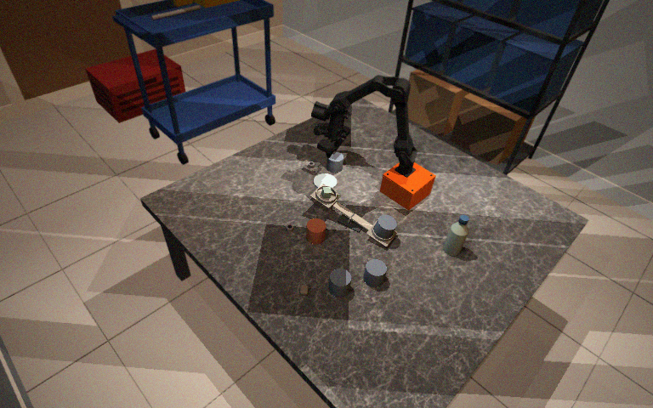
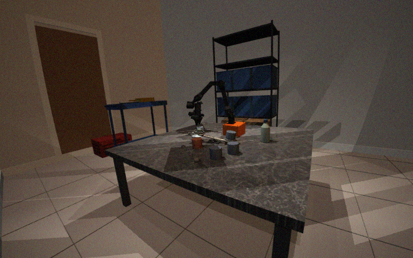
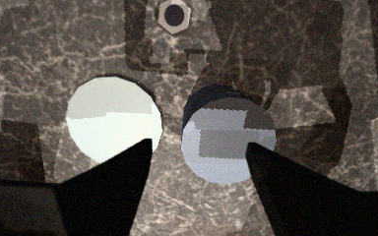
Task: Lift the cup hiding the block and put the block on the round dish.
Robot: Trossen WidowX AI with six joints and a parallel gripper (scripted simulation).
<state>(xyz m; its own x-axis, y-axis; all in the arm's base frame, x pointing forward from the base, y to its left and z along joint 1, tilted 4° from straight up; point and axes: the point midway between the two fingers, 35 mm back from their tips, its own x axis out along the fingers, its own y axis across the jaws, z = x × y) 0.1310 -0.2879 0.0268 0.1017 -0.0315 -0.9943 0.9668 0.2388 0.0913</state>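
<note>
The green block lies 20 cm ahead of my gripper tip and 15 cm to the left of it. Also, from my gripper tip: blue-grey cup 43 cm to the left, 15 cm ahead, 3 cm below; then orange-red cup 35 cm ahead, 23 cm to the left, 5 cm below; then pale round dish 8 cm below, 8 cm ahead, 4 cm to the left.
</note>
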